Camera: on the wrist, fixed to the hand. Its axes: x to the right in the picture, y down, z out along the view.
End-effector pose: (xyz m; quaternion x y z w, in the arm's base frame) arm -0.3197 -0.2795 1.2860 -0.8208 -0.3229 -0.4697 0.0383
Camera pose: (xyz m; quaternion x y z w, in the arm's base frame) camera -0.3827 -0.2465 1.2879 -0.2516 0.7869 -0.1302 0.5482
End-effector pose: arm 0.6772 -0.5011 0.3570 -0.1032 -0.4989 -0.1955 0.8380
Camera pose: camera 0.6777 -0.5686 0.3346 -0.4300 0.2423 0.8083 0.3212
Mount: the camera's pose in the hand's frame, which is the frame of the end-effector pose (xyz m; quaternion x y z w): -0.0043 -0.0612 -0.0360 0.0287 0.1958 0.9796 0.0346
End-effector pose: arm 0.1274 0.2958 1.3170 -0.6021 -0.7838 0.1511 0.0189
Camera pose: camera 0.0788 0.2854 1.3679 -0.8177 0.5707 -0.0717 0.0234
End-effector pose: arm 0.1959 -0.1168 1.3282 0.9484 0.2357 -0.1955 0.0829
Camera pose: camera 0.1750 -0.0560 1.3587 0.3044 -0.9102 0.2534 0.1210
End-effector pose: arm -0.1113 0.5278 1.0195 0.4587 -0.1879 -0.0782 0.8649
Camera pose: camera -0.0987 0.5219 0.9497 -0.1281 -0.2888 0.9398 0.1302
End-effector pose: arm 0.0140 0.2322 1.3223 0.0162 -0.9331 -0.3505 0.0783
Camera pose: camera 0.0224 0.1630 1.3082 -0.8427 -0.0429 0.0945 0.5283
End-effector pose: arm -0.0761 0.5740 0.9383 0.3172 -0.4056 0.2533 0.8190
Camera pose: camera -0.0192 0.5584 0.8986 0.4124 0.1571 -0.8848 0.1495
